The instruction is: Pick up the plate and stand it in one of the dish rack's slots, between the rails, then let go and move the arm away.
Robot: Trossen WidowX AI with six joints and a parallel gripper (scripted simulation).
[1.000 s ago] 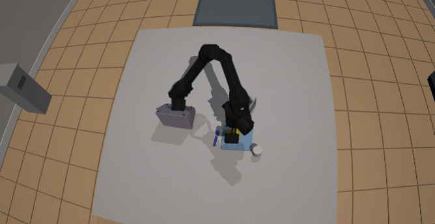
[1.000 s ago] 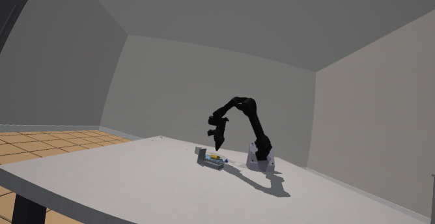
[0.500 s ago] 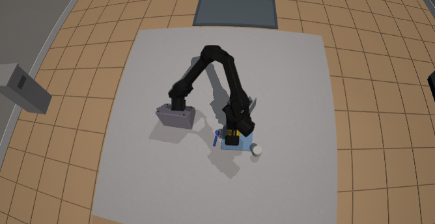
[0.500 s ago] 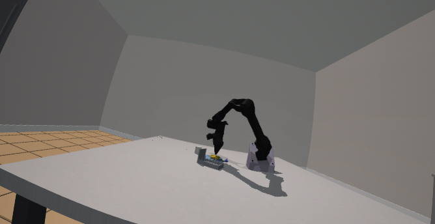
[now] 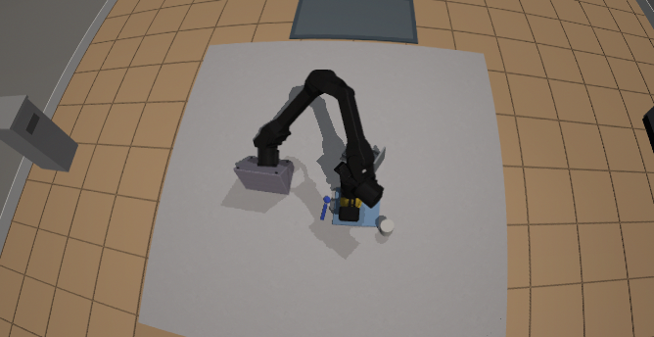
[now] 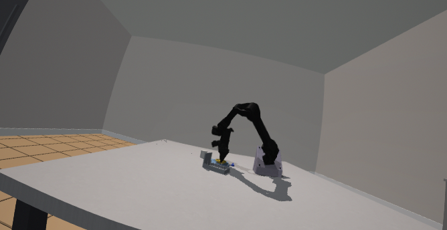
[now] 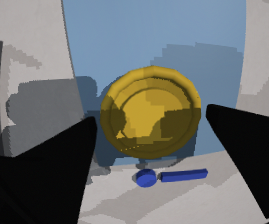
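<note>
Right now the yellow plate is right at my gripper tip. Also, from my gripper tip: blue mat 2 cm to the right, 2 cm ahead, 1 cm below; then white cup 11 cm ahead, 10 cm to the right, 1 cm above; then blue spoon 9 cm behind, 1 cm to the right, 1 cm below.
</note>
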